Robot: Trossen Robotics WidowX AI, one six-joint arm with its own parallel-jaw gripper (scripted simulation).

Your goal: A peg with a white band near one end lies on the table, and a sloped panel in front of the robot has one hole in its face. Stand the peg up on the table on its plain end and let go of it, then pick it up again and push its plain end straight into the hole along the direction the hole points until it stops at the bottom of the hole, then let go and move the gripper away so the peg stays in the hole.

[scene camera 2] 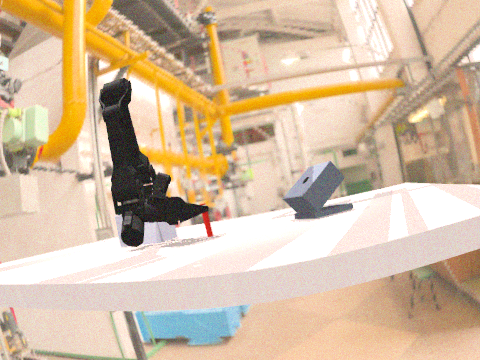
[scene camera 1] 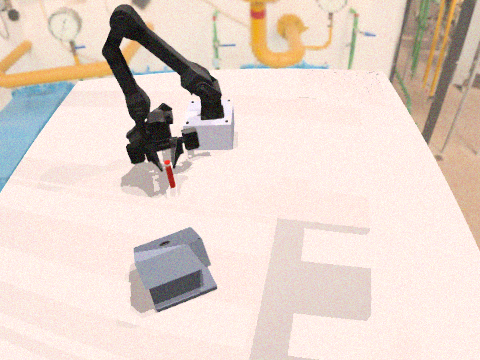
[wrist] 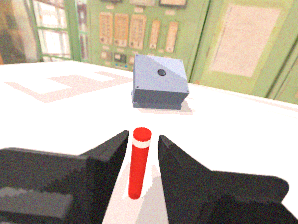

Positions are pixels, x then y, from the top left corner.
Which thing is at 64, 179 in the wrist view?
The gripper.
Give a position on a grey sloped panel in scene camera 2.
324, 179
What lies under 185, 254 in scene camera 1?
A grey sloped panel.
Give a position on a foot plate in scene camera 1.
At 187, 287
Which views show the gripper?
Scene camera 2, scene camera 1 and the wrist view: all of them.
